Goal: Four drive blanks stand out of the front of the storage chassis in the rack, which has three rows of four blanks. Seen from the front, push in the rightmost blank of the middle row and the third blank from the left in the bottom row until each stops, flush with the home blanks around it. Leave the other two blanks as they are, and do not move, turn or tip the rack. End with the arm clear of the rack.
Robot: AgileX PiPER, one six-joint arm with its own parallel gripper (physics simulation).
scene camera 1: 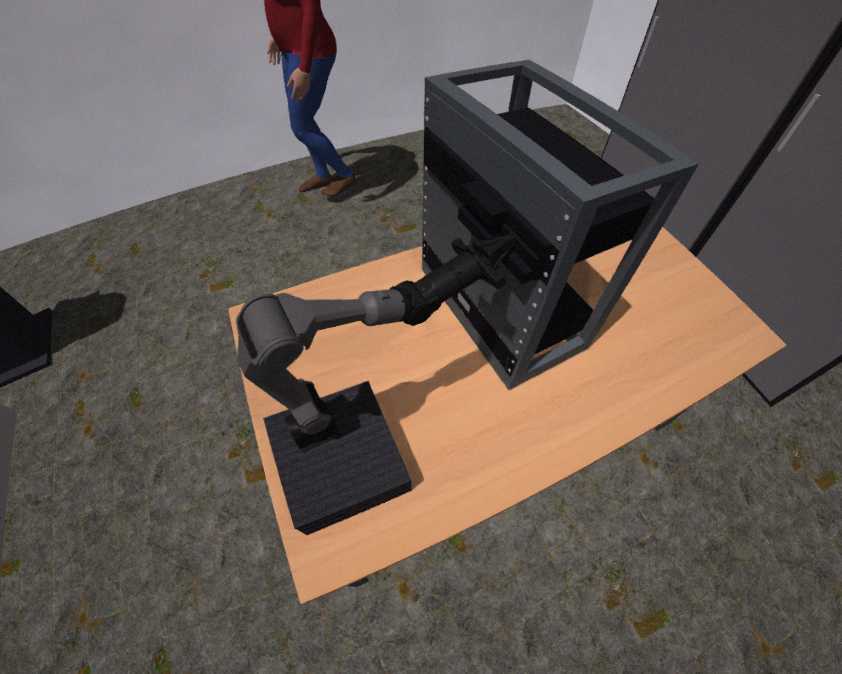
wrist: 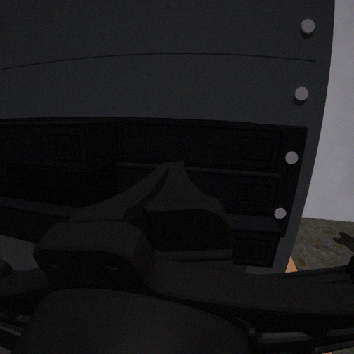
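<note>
The rack (scene camera 1: 589,195) (wrist: 175,90) stands upright on the table. My gripper (scene camera 1: 512,244) (wrist: 175,175) is shut and empty, its tips in front of the middle row's rightmost blank (wrist: 250,192). Contact cannot be told. That blank's face looks nearly level with the top row's rightmost blank (wrist: 200,145); a thin top edge shows. Below it, the bottom row's rightmost blank (wrist: 255,248) stands out, its top face visible. The top row's third blank (scene camera 1: 484,198) (wrist: 50,145) stands out. At left in the wrist view, a bottom row blank (wrist: 25,219), seemingly the third, stands out, partly hidden by the gripper.
The arm's black base block (scene camera 1: 344,470) sits on the wooden table (scene camera 1: 526,421). The rack's right front post with its screws (wrist: 301,93) is close to the right of the gripper. A person (scene camera 1: 308,91) stands behind the table, and dark cabinets (scene camera 1: 765,231) are at right.
</note>
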